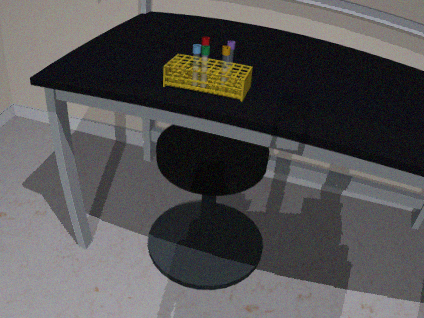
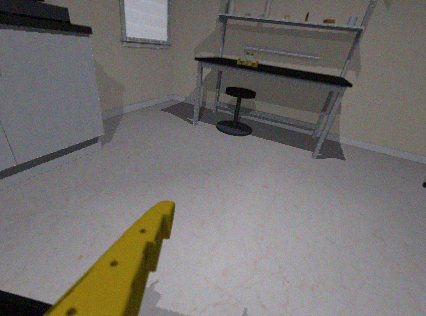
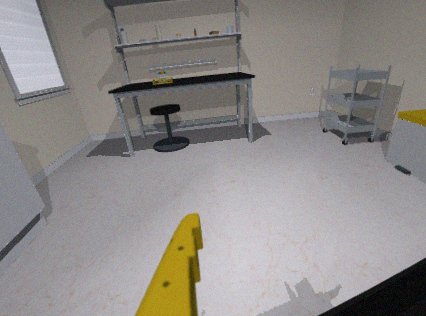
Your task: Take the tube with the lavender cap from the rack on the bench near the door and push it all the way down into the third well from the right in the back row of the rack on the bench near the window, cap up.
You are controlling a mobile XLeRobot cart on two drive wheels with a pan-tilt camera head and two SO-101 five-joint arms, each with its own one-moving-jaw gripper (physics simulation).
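Places are measured from the left arm's base along level axes (x left, y back, z up), in metres.
Pixels of known places: left hand at its tool point: [image 2: 173,215]; right hand at its tool point: [image 3: 200,225].
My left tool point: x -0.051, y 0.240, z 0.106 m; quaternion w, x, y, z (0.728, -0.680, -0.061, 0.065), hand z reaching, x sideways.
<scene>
Ahead of a thing's pixels: the offset from my left tool point to its top centre. "spot": to the spot under its first point. Level surfaces: height alone.
A tube with a lavender cap @[spot: dx -0.125, dy -1.160, dz -0.007 m] [image 1: 231,45] stands upright, cap up, in the right part of a yellow wire rack [image 1: 246,85] [image 2: 247,63] [image 3: 162,81], just behind an orange-capped tube @[spot: dx -0.114, dy -1.118, dz -0.007 m] [image 1: 226,50]. The rack stands on a black-topped bench @[dz -0.120 m] [image 1: 310,110] [image 2: 300,74] [image 3: 210,80]. My left gripper [image 2: 167,212] shows one notched yellow jaw, so it is fully open and empty. My right gripper [image 3: 193,225] also shows one notched jaw, fully open and empty. Both are over the floor, far from the rack. A second rack does not show.
Red @[dx -0.062, dy -1.185, dz +0.000 m] [image 1: 206,41], green @[spot: dx -0.066, dy -1.108, dz -0.007 m] [image 1: 205,50] and light blue @[spot: dx -0.048, dy -1.113, dz -0.008 m] [image 1: 197,49] caps stand in the rack's left part. A round black stool [image 1: 212,160] [image 2: 241,92] [image 3: 165,109] stands at the bench front. A white cabinet [image 2: 50,95] is left, a wheeled cart [image 3: 356,100] right, a window [image 2: 146,20] [image 3: 30,47] left.
</scene>
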